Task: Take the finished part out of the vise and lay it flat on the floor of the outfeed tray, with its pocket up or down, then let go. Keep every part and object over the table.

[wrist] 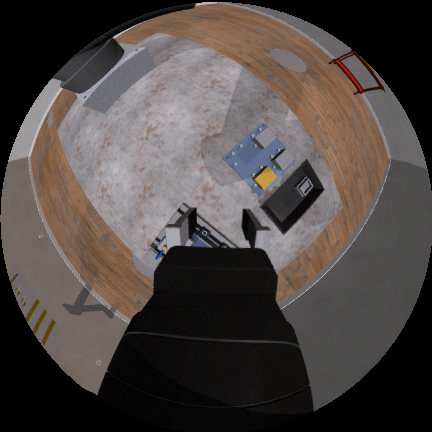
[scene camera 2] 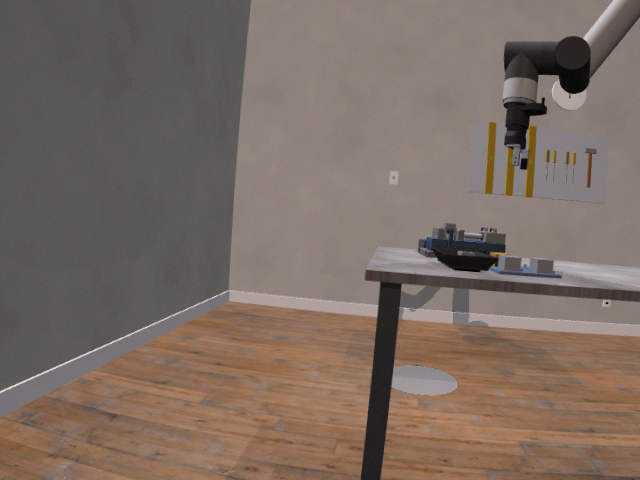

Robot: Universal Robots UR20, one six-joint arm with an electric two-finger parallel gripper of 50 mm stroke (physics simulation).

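Places are measured from the arm's base along level axes (x down, y left, z ahead), in centimetres.
Where they show: gripper, fingertip midpoint: [wrist: 218,217] [scene camera 2: 519,167]; arm's base at its link origin: [wrist: 97,68].
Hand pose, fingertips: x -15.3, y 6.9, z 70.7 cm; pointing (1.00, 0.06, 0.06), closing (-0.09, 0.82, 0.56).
Observation:
Each offset is from my fingertips to the top centre of the thing.
My gripper [scene camera 2: 520,158] [wrist: 218,217] is open with nothing between its fingers. It hangs high above the table, fingers pointing down. The blue and grey vise @[dy -15.5, dx +21.0, dz +15.2 cm] [scene camera 2: 475,245] [wrist: 202,242] stands on the table below it; in the wrist view the gripper body and fingers cover much of it. A small grey block @[dy -13.5, dx +19.5, dz +21.2 cm] [scene camera 2: 449,226] shows at the top of the vise's left end; whether it is the finished part cannot be told. The black outfeed tray [scene camera 2: 465,262] [wrist: 273,215] has sloped walls and stands beside the vise. A grey square part with a pocket @[dy +27.2, dx +26.3, dz +15.2 cm] [wrist: 304,186] lies in one end of it.
A blue plate @[dy +18.7, dx +30.1, dz +0.0 cm] [scene camera 2: 527,271] [wrist: 243,167] beside the tray bears grey blocks @[dy +22.2, dx +26.6, dz -5.3 cm] [scene camera 2: 541,265] [wrist: 265,136] and a yellow block @[dy +15.2, dx +26.6, dz +5.3 cm] [wrist: 265,177]. A grey plate [wrist: 122,80] lies at the robot's base. The table edge [scene camera 2: 465,283] runs close to the tray.

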